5 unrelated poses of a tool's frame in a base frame.
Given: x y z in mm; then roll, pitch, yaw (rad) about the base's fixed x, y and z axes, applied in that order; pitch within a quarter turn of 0, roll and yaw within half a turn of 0.
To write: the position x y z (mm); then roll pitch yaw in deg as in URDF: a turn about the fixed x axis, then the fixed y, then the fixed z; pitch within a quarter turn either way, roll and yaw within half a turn. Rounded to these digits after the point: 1 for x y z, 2 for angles.
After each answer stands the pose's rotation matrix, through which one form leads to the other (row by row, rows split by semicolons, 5 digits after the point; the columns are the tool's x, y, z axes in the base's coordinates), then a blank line. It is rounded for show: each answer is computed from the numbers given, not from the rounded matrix.
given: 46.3 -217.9 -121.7 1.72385 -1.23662 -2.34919
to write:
46.3 -217.9 -121.7 98.77 -70.85 -134.60
-0.23029 0.54699 -0.80484; -0.23354 0.77183 0.59138; 0.94468 0.32416 -0.05000

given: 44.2 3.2 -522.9 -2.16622 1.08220 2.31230
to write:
44.2 3.2 -522.9 -124.12 62.01 132.49
-0.31702 0.90735 -0.27607; 0.34615 -0.16030 -0.92438; -0.88299 -0.38861 -0.26326

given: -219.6 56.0 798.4 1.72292 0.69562 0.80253
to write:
-219.6 56.0 798.4 98.72 39.86 45.98
0.53344 0.54916 0.64333; 0.55203 0.35023 -0.75670; -0.64086 0.75879 -0.11633

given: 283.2 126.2 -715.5 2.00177 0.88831 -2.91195
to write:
283.2 126.2 -715.5 114.69 50.90 -166.84
-0.61417 -0.78163 0.10886; -0.14357 0.24630 0.95850; -0.77601 0.57305 -0.26349

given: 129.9 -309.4 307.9 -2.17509 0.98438 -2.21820
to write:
129.9 -309.4 307.9 -124.62 56.40 -127.09
-0.33375 -0.03982 0.94182; -0.44140 0.88941 -0.11881; -0.83293 -0.45538 -0.31442

